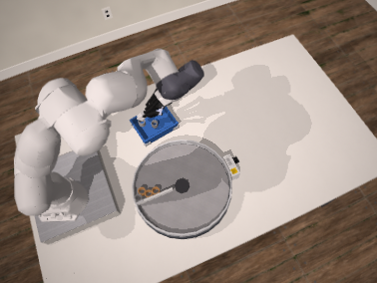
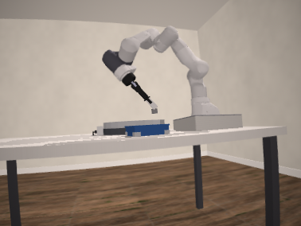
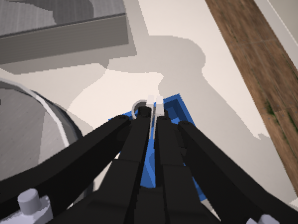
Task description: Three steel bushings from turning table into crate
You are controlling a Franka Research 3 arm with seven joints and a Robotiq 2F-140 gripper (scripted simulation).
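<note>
My gripper is now 14 cm above the crate, 4 cm short of it and 3 cm to the right of it. Round my hand: round grey turning table (32 cm to the right, 11 cm below, 10 cm ahead).
</note>
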